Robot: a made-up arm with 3 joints. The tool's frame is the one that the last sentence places.
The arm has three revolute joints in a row. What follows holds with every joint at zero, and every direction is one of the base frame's. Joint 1 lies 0.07 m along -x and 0.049 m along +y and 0.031 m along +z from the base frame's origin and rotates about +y. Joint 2 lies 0.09 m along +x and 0.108 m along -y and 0.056 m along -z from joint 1 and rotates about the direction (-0.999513, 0.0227, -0.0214). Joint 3 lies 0.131 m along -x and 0.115 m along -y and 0.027 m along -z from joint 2 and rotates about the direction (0.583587, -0.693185, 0.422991). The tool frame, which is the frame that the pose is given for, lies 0.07 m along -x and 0.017 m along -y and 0.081 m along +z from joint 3; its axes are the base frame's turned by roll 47.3, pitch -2.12 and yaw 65.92 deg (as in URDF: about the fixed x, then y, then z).
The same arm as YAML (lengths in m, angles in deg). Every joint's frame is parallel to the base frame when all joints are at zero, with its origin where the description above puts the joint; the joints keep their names.
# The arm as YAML. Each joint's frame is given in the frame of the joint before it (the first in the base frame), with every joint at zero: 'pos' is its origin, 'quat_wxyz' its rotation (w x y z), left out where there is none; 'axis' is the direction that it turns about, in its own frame. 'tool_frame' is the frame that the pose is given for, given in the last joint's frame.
length_unit: m
angle_unit: deg
joints:
  - joint: joint 1
    pos: [-0.07, 0.049, 0.031]
    axis: [0.0, 1.0, 0.0]
  - joint: joint 2
    pos: [0.09, -0.108, -0.056]
    axis: [-0.999513, 0.0227, -0.0214]
  - joint: joint 3
    pos: [-0.131, -0.115, -0.027]
    axis: [0.583587, -0.693185, 0.422991]
tool_frame:
  pos: [-0.07, -0.017, 0.081]
  quat_wxyz: [0.764412, 0.345746, 0.203991, 0.504501]

